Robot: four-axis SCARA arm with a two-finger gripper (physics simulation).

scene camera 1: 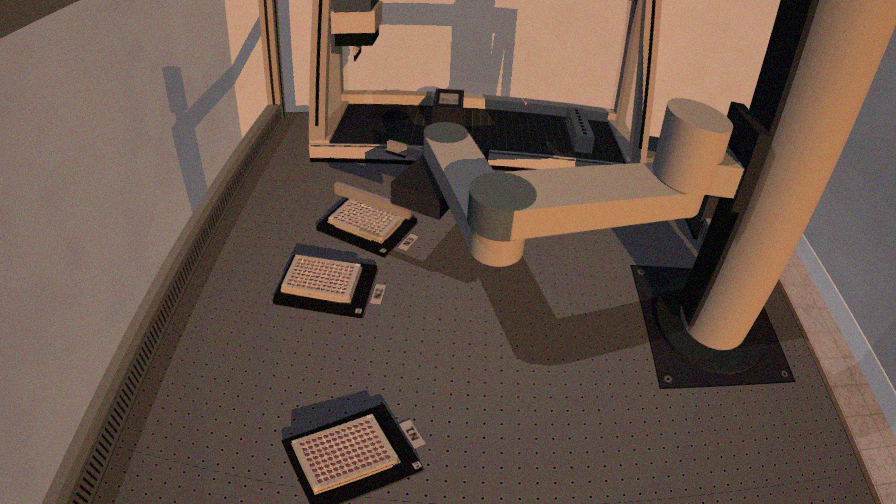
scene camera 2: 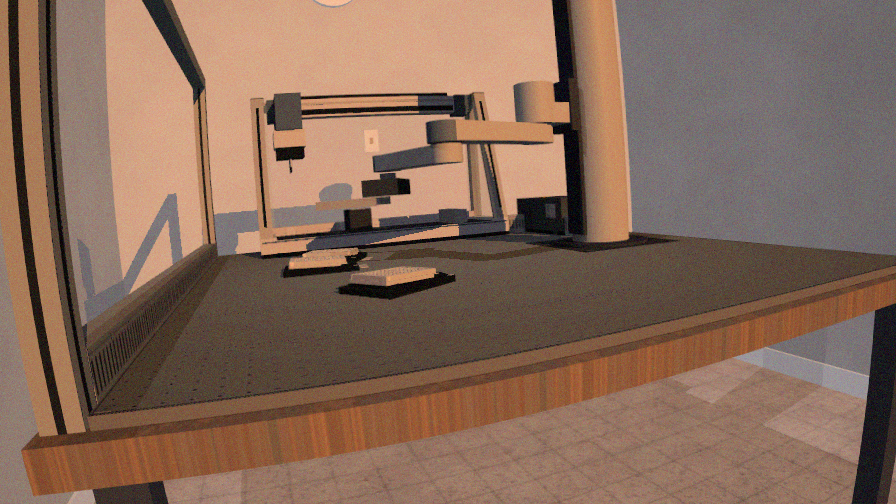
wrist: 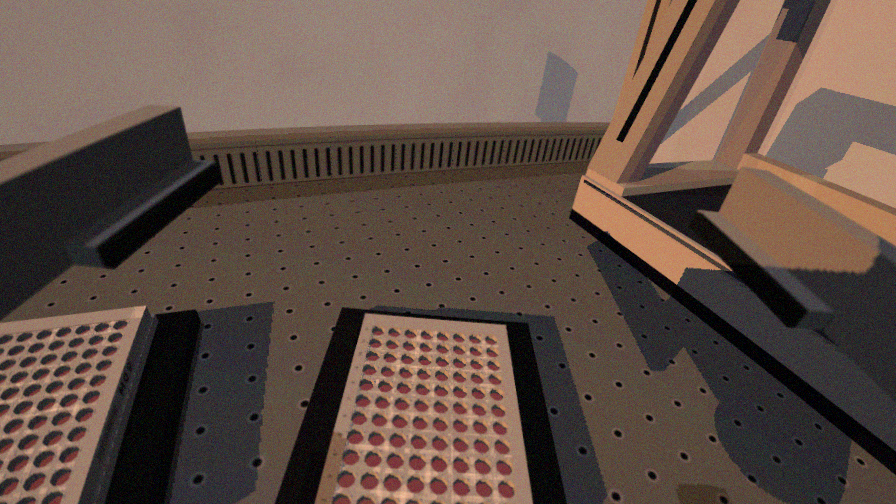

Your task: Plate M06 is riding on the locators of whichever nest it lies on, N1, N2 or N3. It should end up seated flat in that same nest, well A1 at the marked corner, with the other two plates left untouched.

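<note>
Three well plates with red wells lie on black nests on the perforated table: a far one (scene camera 1: 366, 220), a middle one (scene camera 1: 320, 278) and a near one (scene camera 1: 344, 452) by the N1 tag (scene camera 1: 410, 432). I cannot read which plate is M06. The far plate looks slightly skewed on its nest. My gripper (scene camera 1: 407, 184) hangs well above the table beside the far plate, open and empty. In the wrist view its fingers (wrist: 451, 263) stand wide apart, with the far plate (wrist: 432, 413) low between them and the middle plate (wrist: 56, 401) at the left. In scene camera 2 the gripper (scene camera 2: 375, 200) hangs high above the plates (scene camera 2: 391, 275).
A gantry frame (scene camera 1: 476, 125) with a dark deck stands at the back, close behind the far nest. A vented rail (scene camera 1: 156, 325) runs along the table's left edge. The arm's column and base plate (scene camera 1: 720, 332) stand at the right.
</note>
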